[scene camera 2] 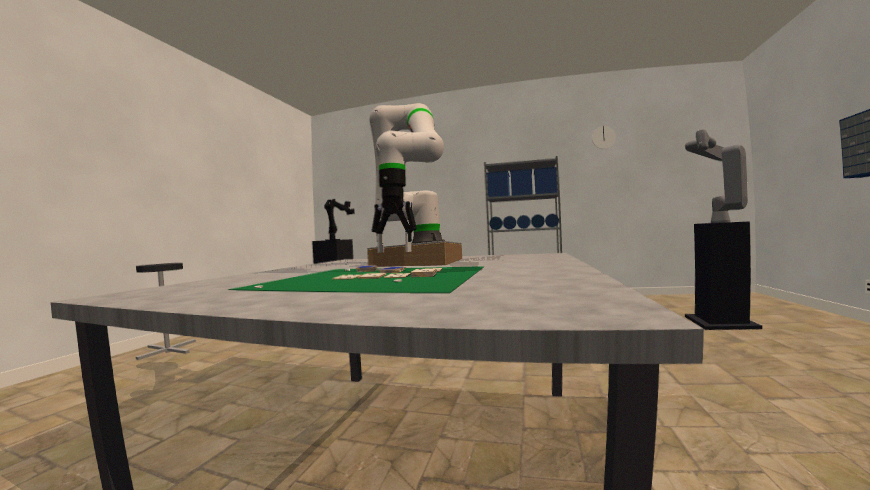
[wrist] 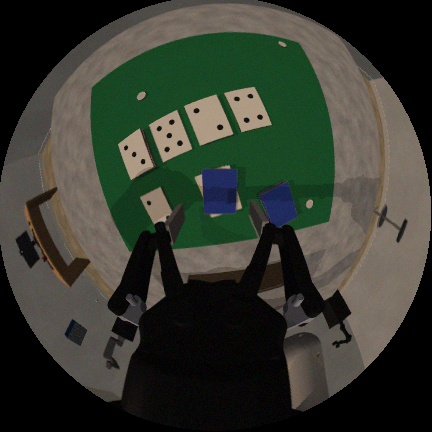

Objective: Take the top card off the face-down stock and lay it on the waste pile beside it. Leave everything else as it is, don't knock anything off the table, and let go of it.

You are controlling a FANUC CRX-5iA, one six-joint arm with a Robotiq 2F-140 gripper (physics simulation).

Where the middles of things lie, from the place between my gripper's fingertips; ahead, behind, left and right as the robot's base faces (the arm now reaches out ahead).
Scene:
Right now my hand is 13 cm to the right of the two-pip card [wrist: 154, 201], 6 cm above it and 1 cm past it. Round my hand: green mat [scene camera 2: 448, 279] (16 cm ahead, 8 cm below).

